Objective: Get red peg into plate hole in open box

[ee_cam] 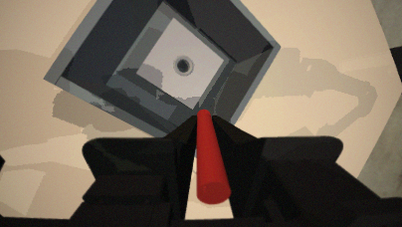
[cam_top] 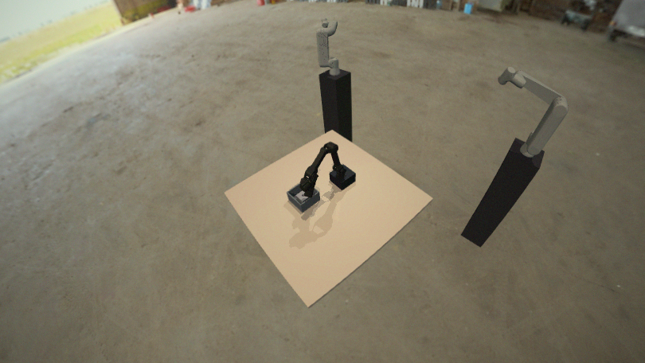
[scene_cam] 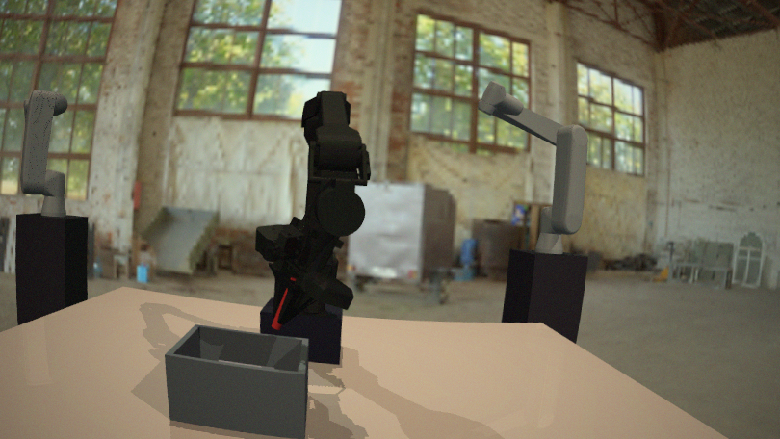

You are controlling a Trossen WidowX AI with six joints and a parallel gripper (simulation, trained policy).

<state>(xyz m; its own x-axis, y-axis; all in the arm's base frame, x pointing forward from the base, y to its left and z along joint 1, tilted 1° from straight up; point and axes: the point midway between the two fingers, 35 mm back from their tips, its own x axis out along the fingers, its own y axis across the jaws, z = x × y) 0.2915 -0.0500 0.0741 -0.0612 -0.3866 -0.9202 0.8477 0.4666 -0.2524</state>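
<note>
Now: the red peg 10 mm to the left of my gripper tip and 30 mm above it. From my gripper tip the other things lie so: grey box: 40 mm ahead, 50 mm to the right, 110 mm below; plate: 40 mm ahead, 50 mm to the right, 90 mm below.
</note>
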